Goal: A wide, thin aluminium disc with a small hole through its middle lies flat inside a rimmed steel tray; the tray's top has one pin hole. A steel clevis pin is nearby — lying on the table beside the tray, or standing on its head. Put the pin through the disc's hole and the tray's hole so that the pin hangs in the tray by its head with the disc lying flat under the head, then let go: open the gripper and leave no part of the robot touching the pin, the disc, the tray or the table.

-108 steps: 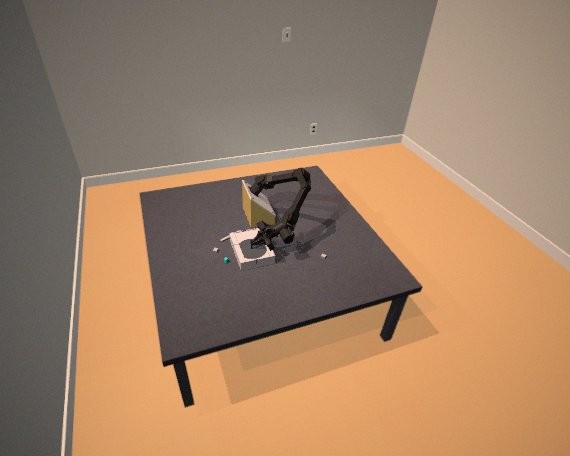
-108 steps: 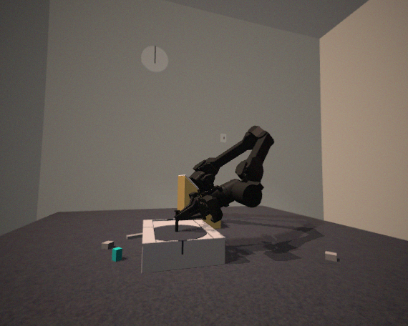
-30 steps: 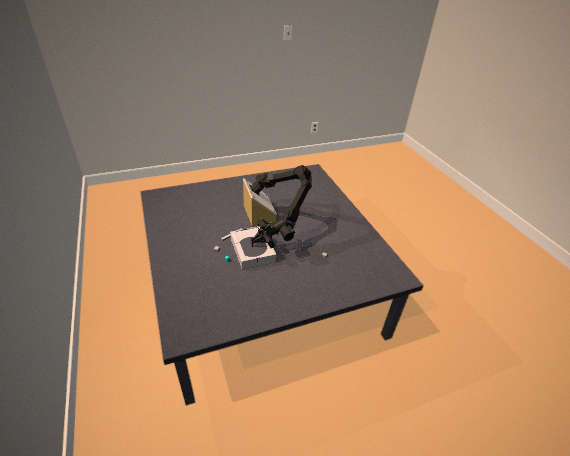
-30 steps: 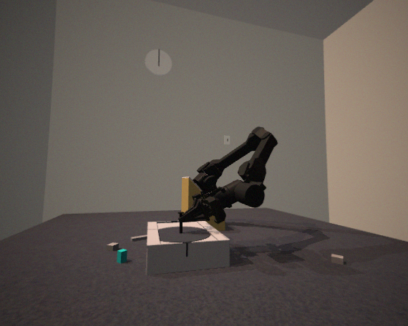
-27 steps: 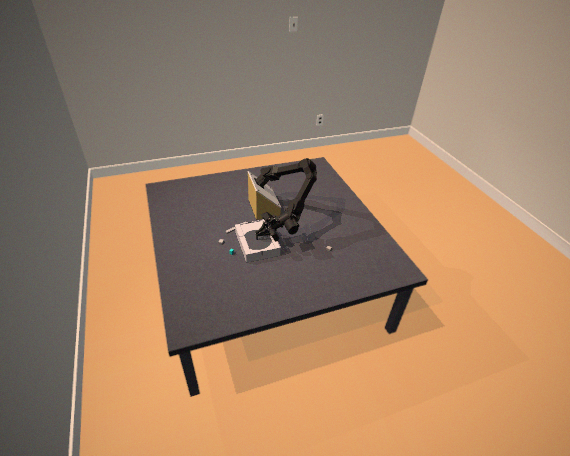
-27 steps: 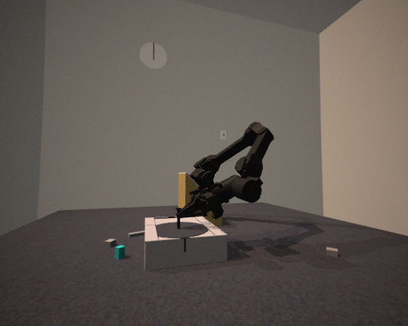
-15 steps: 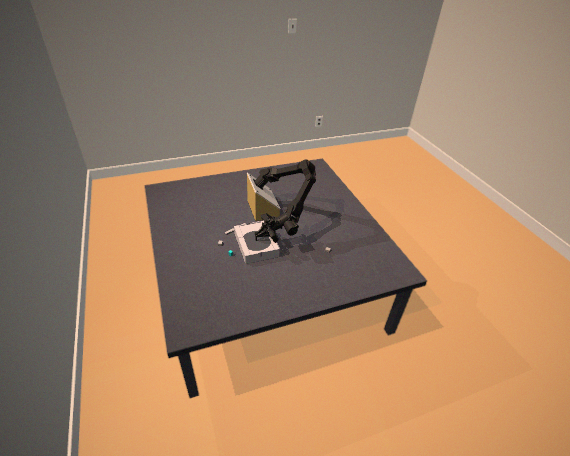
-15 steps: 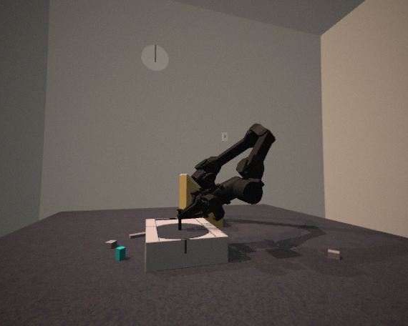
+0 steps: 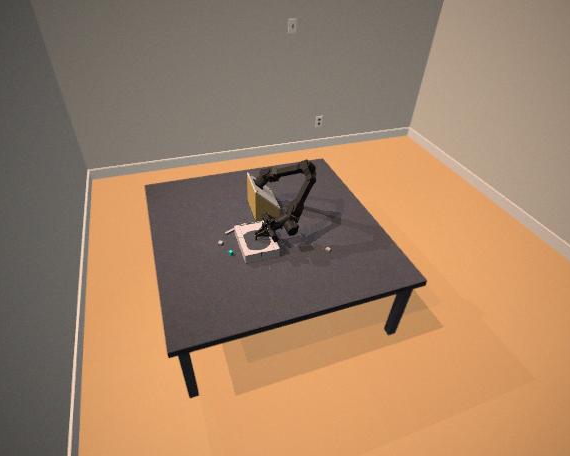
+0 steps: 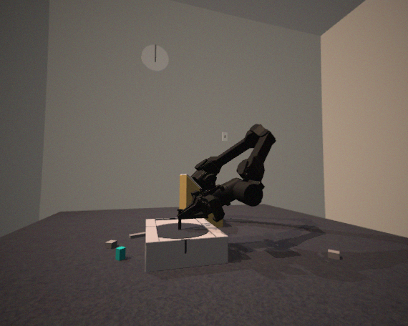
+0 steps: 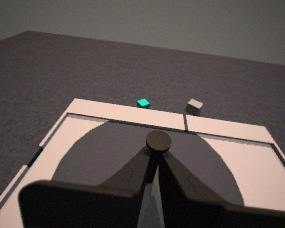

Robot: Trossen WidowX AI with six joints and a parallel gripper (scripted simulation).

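My gripper tip is 10 mm above the clevis pin. From my gripper tip the other things lie so: teal cube: 20 mm ahead, 140 mm to the right, 80 mm below; grey disc: 30 mm below; rimmed tray: 20 mm behind, 10 mm to the left, 50 mm below.
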